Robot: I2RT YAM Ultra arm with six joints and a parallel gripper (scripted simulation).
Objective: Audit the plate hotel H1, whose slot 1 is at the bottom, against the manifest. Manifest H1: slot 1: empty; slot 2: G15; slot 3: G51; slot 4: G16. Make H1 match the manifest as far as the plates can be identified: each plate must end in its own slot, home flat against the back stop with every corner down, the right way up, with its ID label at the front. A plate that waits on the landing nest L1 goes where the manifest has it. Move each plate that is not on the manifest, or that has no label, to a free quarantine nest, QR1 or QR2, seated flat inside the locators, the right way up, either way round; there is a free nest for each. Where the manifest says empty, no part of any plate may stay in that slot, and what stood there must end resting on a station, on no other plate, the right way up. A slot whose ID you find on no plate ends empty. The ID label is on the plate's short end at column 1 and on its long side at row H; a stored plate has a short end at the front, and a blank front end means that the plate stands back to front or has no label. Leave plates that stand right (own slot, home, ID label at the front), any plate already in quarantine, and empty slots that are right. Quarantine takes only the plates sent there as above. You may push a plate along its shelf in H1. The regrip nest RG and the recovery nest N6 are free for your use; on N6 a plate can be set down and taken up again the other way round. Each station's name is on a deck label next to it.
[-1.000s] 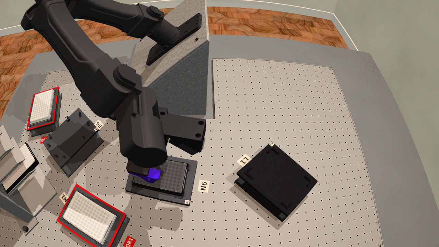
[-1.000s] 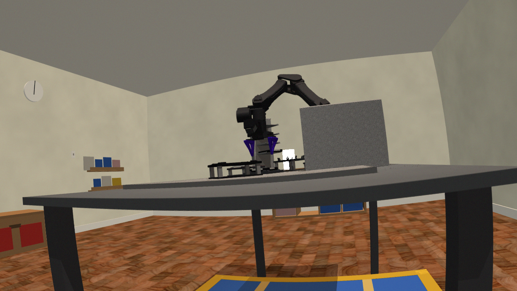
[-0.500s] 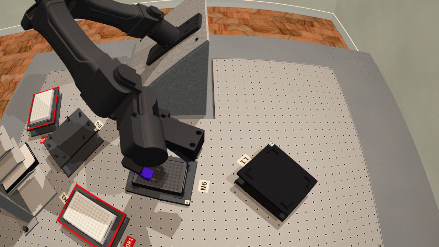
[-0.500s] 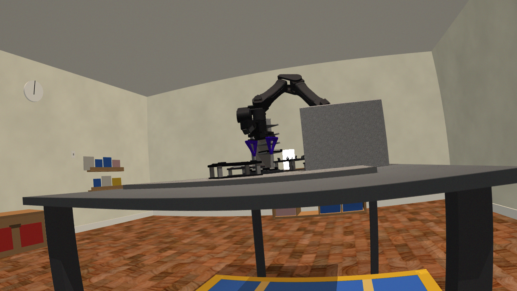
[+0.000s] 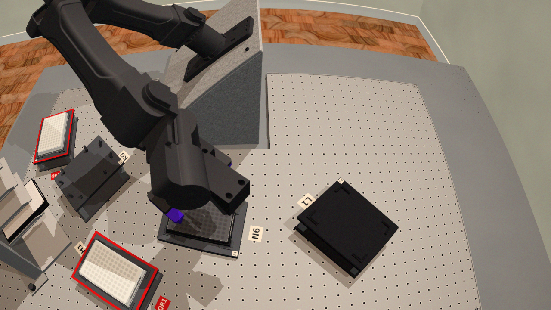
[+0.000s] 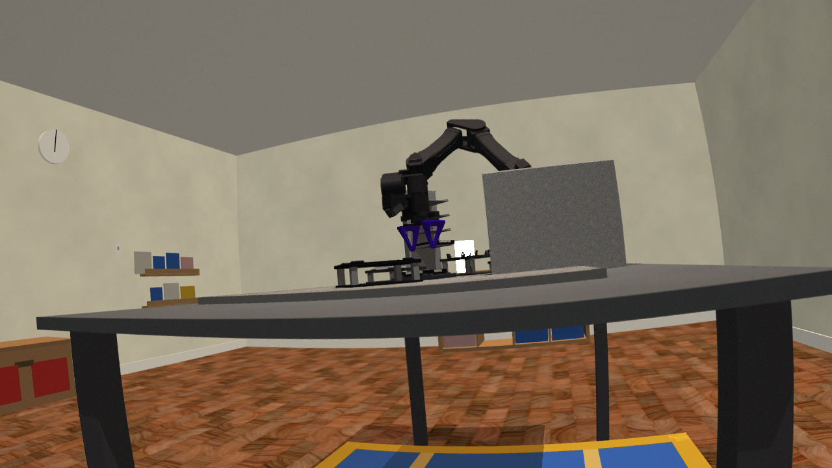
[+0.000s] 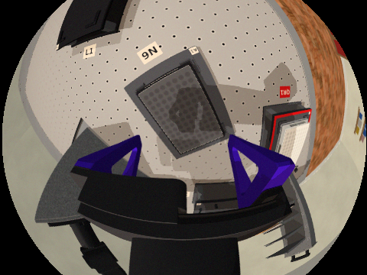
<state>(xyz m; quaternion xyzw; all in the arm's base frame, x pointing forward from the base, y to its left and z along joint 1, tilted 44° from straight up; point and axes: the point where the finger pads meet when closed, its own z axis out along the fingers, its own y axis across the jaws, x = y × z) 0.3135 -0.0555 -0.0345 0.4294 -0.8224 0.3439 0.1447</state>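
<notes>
My hand is 8 cm above the recovery nest N6. Round my hand: QR1 label (19 cm ahead, 7 cm to the right, 9 cm below); quarantine nest QR1 (15 cm ahead, 17 cm to the right, 5 cm below); N6 deck label (2 cm ahead, 11 cm to the left, 9 cm below).
</notes>
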